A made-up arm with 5 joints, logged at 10 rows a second.
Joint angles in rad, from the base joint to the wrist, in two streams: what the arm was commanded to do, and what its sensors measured. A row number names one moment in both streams.
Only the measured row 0 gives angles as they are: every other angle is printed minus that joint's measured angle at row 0.
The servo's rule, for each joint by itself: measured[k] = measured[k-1] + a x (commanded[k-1-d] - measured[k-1]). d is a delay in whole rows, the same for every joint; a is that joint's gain. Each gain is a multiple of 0.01, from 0.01 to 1. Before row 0 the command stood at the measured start. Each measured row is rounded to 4 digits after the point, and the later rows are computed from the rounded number. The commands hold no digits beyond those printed.
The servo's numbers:
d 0
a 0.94 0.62 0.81 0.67 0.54
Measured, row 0:
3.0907 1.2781 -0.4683 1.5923 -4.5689
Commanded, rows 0 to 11:
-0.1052 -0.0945 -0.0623 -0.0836 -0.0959
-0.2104 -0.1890 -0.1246 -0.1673 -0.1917
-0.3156 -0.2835 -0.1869 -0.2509 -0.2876
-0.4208 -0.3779 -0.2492 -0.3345 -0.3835
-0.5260 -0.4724 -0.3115 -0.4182 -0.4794
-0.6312 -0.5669 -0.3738 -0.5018 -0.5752
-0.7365 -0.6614 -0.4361 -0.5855 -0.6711
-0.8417 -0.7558 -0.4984 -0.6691 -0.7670
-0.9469 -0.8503 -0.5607 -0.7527 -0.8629
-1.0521 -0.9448 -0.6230 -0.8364 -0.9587
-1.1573 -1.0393 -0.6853 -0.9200 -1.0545
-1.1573 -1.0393 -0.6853 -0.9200 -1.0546
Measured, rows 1 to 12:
-0.0989 -0.0586 -0.0505 -0.0560 -0.0518
-0.2037 -0.1394 -0.1105 -0.1306 -0.1273
-0.3089 -0.2287 -0.1724 -0.2112 -0.2139
-0.4141 -0.3212 -0.2346 -0.2938 -0.3055
-0.5193 -0.4149 -0.2969 -0.3771 -0.3994
-0.6245 -0.5091 -0.3592 -0.4606 -0.4943
-0.7298 -0.6035 -0.4215 -0.5443 -0.5898
-0.8350 -0.6979 -0.4838 -0.6279 -0.6855
-0.9402 -0.7924 -0.5461 -0.7115 -0.7813
-1.0454 -0.8869 -0.6084 -0.7952 -0.8771
-1.1506 -0.9814 -0.6707 -0.8788 -0.9729
-1.1569 -1.0173 -0.6825 -0.9064 -1.0170

